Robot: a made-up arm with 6 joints. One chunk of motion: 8 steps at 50 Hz.
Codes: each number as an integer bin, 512 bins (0 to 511) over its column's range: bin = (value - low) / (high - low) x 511, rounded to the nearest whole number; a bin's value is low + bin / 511 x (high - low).
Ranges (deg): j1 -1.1..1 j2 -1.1..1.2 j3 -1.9..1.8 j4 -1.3..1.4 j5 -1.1..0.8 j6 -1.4..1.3
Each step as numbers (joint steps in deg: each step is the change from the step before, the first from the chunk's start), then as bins.
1 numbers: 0.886 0.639 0.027 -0.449 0.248 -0.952
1 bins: 483 386 266 161 363 85
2 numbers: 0.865 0.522 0.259 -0.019 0.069 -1.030
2 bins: 478 360 298 242 314 70
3 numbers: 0.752 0.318 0.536 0.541 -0.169 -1.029
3 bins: 451 315 336 348 250 70
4 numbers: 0.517 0.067 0.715 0.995 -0.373 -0.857
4 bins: 393 259 361 434 196 103
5 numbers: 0.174 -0.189 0.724 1.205 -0.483 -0.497
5 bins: 310 202 362 474 166 171
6 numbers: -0.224 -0.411 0.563 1.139 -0.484 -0.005
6 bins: 213 153 340 462 166 264
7 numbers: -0.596 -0.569 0.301 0.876 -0.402 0.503
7 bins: 123 118 304 412 188 360
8 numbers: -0.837 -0.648 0.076 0.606 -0.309 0.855
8 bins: 64 100 273 361 213 427
